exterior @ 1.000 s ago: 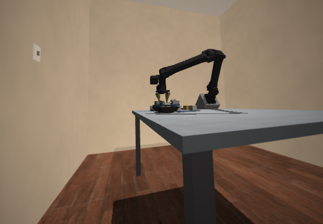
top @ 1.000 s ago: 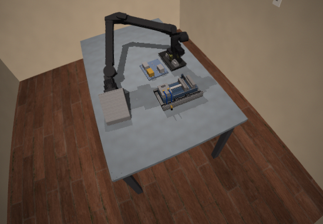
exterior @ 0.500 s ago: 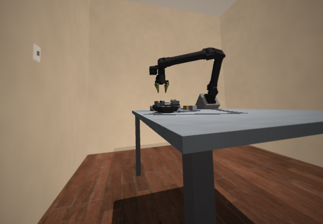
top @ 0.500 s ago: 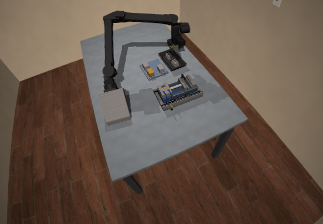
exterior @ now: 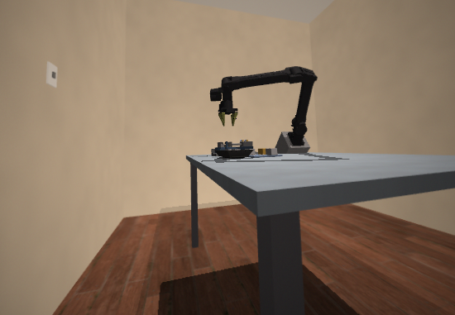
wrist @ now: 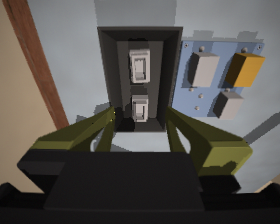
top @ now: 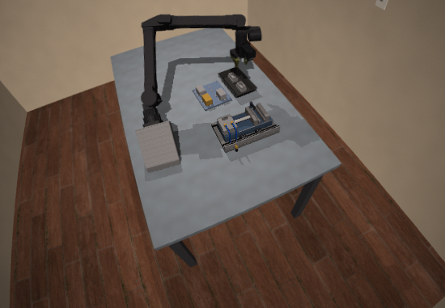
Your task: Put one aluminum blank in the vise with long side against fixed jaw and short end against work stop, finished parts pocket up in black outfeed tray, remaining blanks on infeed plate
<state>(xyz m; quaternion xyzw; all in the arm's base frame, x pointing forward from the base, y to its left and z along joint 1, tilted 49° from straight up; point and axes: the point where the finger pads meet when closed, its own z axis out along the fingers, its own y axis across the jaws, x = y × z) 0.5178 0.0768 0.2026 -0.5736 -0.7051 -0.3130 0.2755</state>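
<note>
My gripper is now 21 cm past the yellow brass blank, 16 cm above it and 4 cm to the left of it. Round my hand: blue vise base: 28 cm to the right, 15 cm below, 8 cm behind.
</note>
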